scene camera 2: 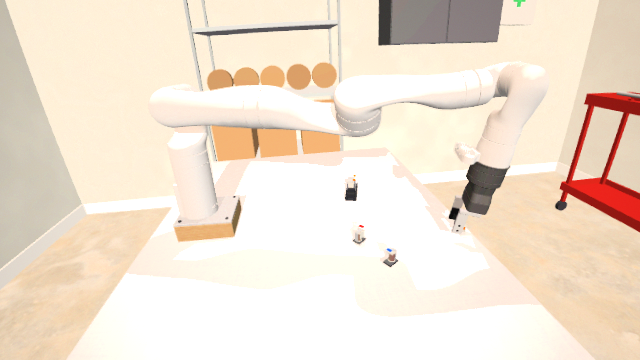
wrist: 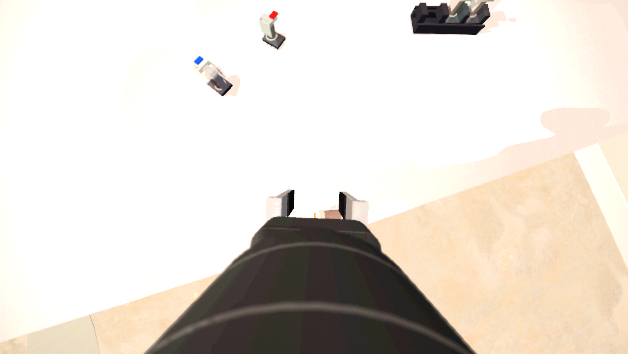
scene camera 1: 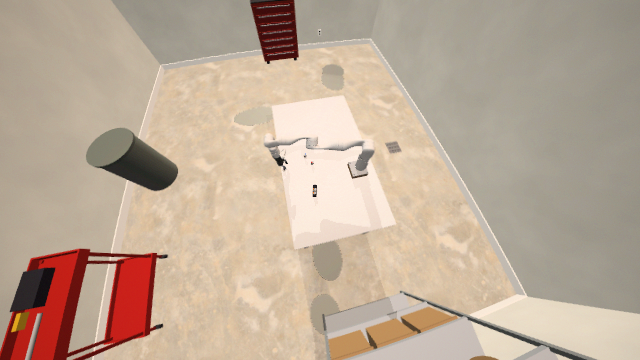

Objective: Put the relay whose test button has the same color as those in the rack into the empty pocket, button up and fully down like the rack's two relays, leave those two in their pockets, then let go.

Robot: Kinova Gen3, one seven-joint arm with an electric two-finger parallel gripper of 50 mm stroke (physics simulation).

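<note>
There's my gripper, which I can see, and it's visible in the wrist view too. I can also see a blue-button relay.
</note>
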